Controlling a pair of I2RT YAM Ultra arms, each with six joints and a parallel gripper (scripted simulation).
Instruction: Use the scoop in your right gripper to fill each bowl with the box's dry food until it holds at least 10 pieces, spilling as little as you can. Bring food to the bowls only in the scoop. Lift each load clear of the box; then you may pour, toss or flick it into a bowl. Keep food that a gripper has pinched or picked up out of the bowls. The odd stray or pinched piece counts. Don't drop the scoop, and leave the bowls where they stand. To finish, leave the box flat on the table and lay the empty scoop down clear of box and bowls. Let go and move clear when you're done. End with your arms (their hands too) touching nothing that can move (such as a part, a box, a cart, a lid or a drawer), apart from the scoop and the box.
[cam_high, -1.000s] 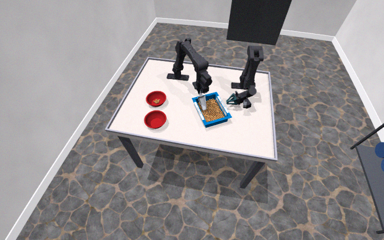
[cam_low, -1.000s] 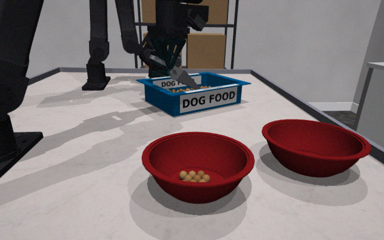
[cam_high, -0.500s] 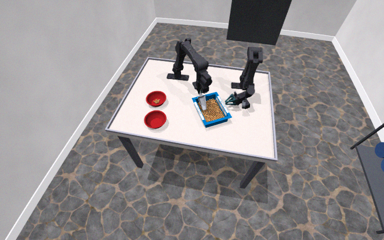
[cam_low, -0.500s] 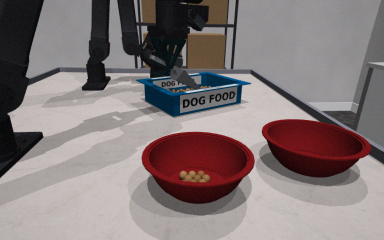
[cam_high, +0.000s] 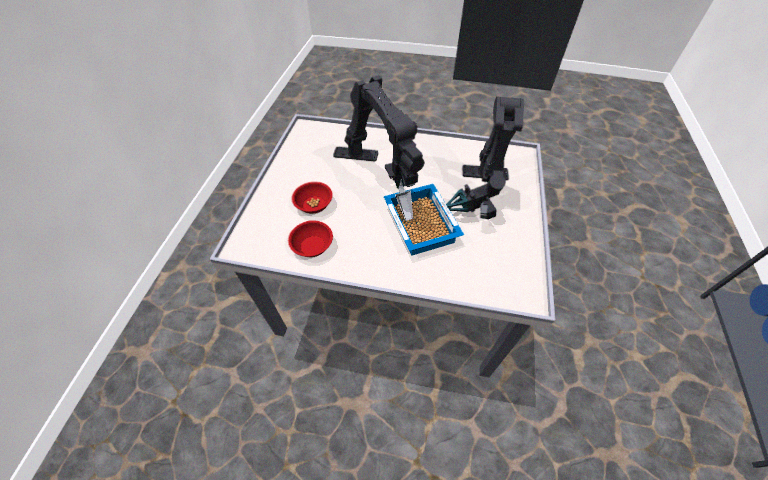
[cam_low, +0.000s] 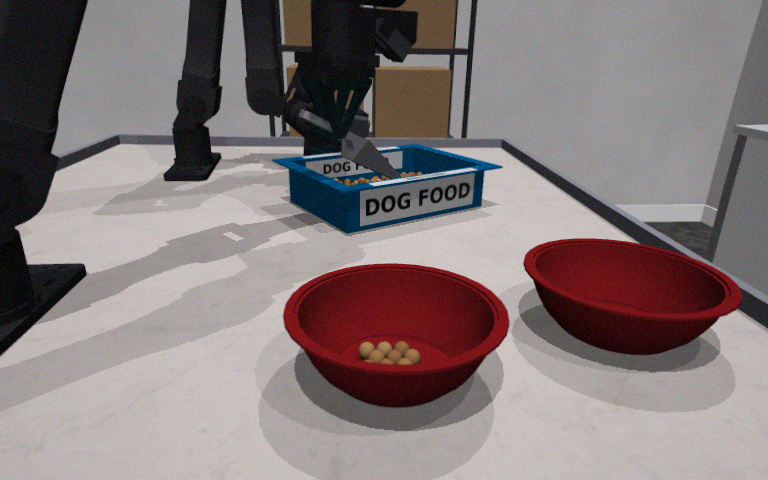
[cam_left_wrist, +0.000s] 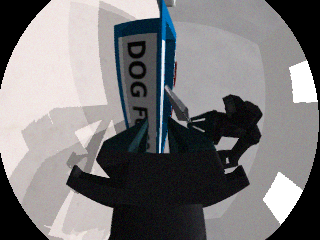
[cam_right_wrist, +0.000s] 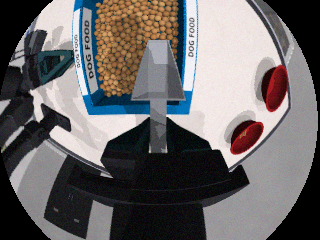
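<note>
Now: the blue dog food box 7 cm ahead of my right hand, 10 cm to the left of it and 8 cm below it. Round my right hand: grey scoop (3 cm ahead, 2 cm to the left, 3 cm below).
</note>
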